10 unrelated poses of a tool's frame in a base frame.
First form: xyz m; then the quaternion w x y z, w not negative.
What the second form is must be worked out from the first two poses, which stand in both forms.
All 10 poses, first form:
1: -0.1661 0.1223 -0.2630 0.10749 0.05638 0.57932 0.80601
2: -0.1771 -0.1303 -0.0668 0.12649 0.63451 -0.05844 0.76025
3: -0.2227 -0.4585 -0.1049 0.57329 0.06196 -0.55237 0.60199
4: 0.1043 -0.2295 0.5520 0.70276 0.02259 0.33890 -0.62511
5: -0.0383 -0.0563 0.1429 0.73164 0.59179 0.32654 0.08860
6: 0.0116 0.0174 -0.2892 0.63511 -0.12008 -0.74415 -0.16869
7: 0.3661 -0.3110 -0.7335 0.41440 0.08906 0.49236 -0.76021
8: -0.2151 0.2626 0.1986 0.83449 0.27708 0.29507 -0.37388
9: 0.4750 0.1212 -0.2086 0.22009 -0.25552 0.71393 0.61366
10: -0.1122 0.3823 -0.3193 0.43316 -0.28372 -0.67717 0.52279
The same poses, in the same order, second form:
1: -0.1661 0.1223 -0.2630 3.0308 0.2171 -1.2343
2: -0.1771 -0.1303 -0.0668 2.1192 1.2532 0.9249
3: -0.2227 -0.4585 -0.1049 1.9866 -0.5929 1.0920
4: 0.1043 -0.2295 0.5520 -1.5834 0.4646 0.5346
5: -0.0383 -0.0563 0.1429 -0.3216 0.6220 1.4644
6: 0.0116 0.0174 -0.2892 -1.9671 -1.1307 -1.8966
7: 0.3661 -0.3110 -0.7335 -2.2995 0.2762 1.0252
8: -0.2151 0.2626 0.1986 -0.9643 0.2893 0.7933
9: 0.4750 0.1212 -0.2086 2.4536 0.0007 -1.7213
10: -0.1122 0.3823 -0.3193 2.9946 -1.0829 1.7382
